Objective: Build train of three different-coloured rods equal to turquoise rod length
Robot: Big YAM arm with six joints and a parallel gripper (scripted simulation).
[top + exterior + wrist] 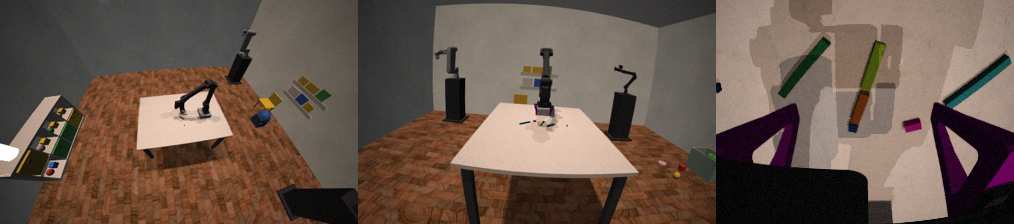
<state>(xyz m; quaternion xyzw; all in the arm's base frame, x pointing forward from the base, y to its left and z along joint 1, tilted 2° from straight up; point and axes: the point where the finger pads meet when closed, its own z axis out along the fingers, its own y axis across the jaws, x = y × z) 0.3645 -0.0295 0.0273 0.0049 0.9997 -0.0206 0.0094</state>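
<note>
The lime rod is 1 cm to the right of my hand and 8 cm below it. Also, from my hand: magenta rod 7 cm behind, 6 cm to the right, 8 cm below; then orange rod 5 cm behind, 1 cm to the left, 8 cm below; then green rod 6 cm to the left, 8 cm below.
</note>
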